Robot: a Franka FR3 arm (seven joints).
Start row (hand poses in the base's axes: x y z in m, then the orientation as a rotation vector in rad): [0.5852 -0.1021 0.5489 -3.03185 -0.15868 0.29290]
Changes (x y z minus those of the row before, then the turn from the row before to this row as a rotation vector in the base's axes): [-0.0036 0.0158 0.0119 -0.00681 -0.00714 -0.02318]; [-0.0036 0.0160 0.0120 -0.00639 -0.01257 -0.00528]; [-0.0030 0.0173 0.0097 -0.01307 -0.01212 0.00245]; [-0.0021 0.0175 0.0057 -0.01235 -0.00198 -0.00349]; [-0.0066 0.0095 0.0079 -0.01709 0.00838 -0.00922]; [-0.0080 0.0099 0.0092 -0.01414 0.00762 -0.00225]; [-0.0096 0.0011 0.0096 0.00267 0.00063 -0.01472]
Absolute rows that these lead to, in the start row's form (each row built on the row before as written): [0.5816 -0.0863 0.5608 -3.03953 -0.12322 0.28140]; [0.5780 -0.0703 0.5728 -3.04791 -0.11535 0.26285]; [0.5750 -0.0530 0.5825 -3.06290 -0.11860 0.24631]; [0.5729 -0.0355 0.5882 -3.07541 -0.11225 0.24474]; [0.5663 -0.0260 0.5961 -3.09080 -0.09610 0.25947]; [0.5583 -0.0161 0.6053 -3.10351 -0.09095 0.27302]; [0.5487 -0.0150 0.6149 -3.10009 -0.06837 0.27324]
